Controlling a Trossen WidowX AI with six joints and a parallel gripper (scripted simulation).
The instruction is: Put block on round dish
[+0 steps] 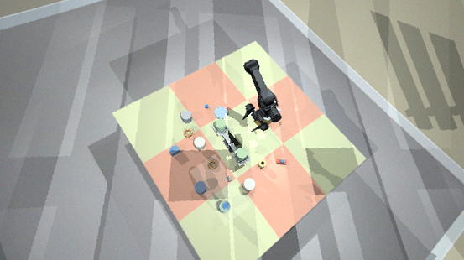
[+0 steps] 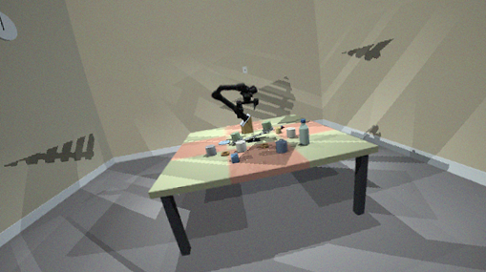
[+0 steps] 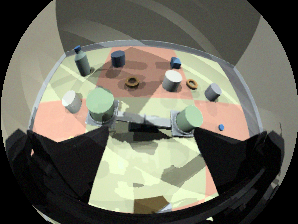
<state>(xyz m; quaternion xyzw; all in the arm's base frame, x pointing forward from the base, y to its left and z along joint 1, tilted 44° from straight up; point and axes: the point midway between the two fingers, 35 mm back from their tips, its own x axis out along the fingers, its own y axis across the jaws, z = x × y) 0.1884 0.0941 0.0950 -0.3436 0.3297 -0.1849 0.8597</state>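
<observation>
Right now my gripper tip is 80 mm short of the grey block, 150 mm to the left of it and 190 mm above it. Round my gripper tip: grey cylinder: 220 mm ahead, 340 mm to the right, 200 mm below; pale blue round dish: 10 mm behind, 250 mm to the right, 230 mm below; bottle: 390 mm ahead, 280 mm to the left, 120 mm below.
</observation>
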